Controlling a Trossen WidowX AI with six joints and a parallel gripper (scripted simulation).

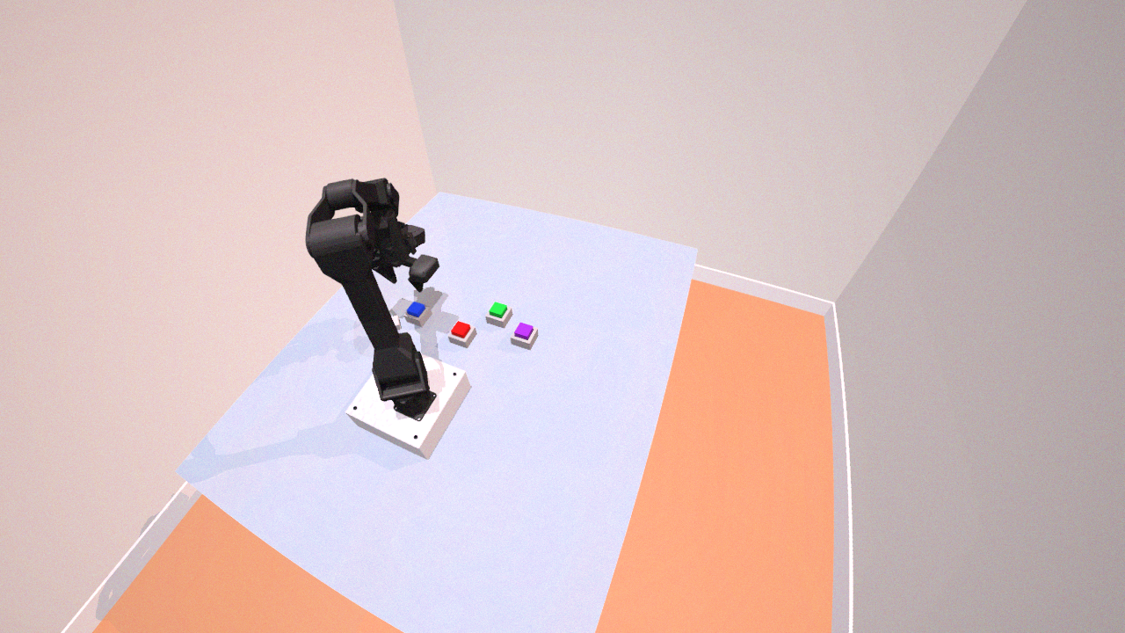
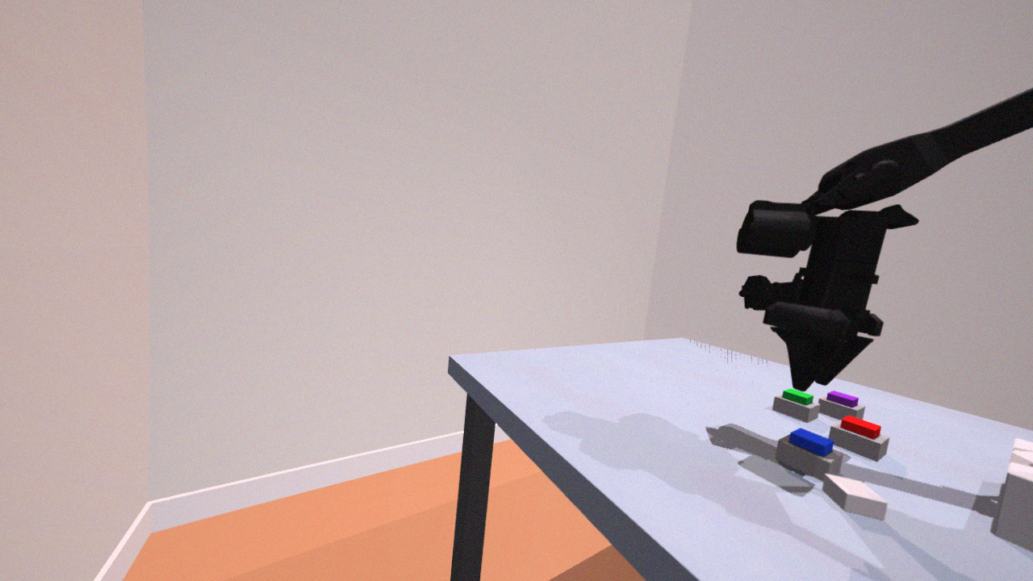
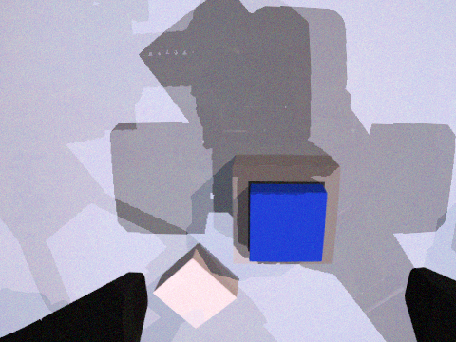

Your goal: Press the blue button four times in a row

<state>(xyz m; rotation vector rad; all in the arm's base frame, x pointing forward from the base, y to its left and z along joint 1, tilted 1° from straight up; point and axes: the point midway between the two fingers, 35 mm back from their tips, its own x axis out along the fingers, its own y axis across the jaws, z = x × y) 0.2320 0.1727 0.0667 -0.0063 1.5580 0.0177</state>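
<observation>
Now: gripper tip 1 cm past the blue button, 1 cm to the left of it and 7 cm above it. The rest, counted from my gripper tip: pale block (6 cm behind, 4 cm to the left, 9 cm below); red button (2 cm behind, 15 cm to the right, 7 cm below); green button (7 cm ahead, 20 cm to the right, 7 cm below).
</observation>
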